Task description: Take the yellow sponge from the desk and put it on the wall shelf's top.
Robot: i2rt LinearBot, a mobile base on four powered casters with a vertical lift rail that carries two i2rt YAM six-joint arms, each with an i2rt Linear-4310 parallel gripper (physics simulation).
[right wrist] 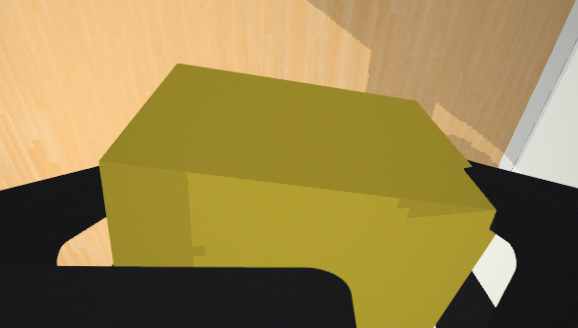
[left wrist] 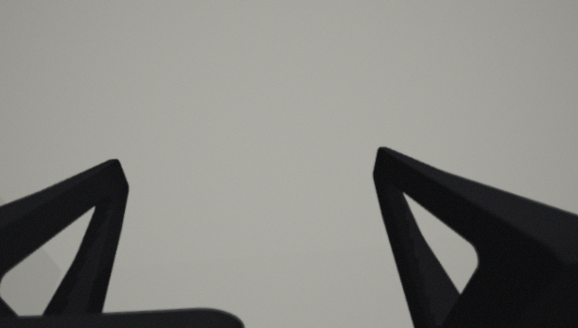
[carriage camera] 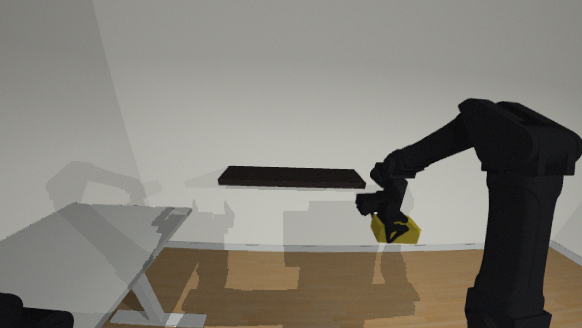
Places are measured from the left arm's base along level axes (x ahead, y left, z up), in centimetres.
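Pixels of known places: left gripper, between the fingertips: [left wrist: 251,166]; right gripper, between the fingertips: [right wrist: 289,160] [carriage camera: 382,233].
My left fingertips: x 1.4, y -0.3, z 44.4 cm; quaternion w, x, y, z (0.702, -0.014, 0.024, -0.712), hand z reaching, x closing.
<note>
Behind a point stands the place of what it marks.
The yellow sponge [carriage camera: 411,233] @(y -74.1, x 28.1, z 4.0 cm) [right wrist: 285,135] @(y -65.3, x 32.8, z 2.9 cm) is a thick block held in my right gripper [carriage camera: 397,232], which is shut on it; the fingers press on its two ends in the right wrist view. It hangs in the air over the floor, to the right of the wall shelf and lower than it in the carriage view. The dark wall shelf [carriage camera: 292,176] @(y -43.0, x 109.5, z -16.5 cm) is a flat board on the wall, with its top showing bare. The grey desk [carriage camera: 75,250] @(y 54.4, x 43.5, z -21.5 cm) is at the left. My left gripper [left wrist: 251,166] @(y -0.3, x 1.3, z 44.4 cm) is open and empty, facing the wall.
The desk's edge and its leg [carriage camera: 147,300] @(y 54.6, x 60.3, z -86.8 cm) stand at the lower left. The wall [carriage camera: 300,90] @(y -47.6, x 127.3, z 45.9 cm) is behind the shelf, and the wooden floor [carriage camera: 260,310] @(y -19.1, x 69.6, z -116.5 cm) lies below it. My right arm [carriage camera: 520,215] @(y -65.5, x 6.1, z 28.3 cm) rises at the right. Arm shadows fall on the wall and floor.
</note>
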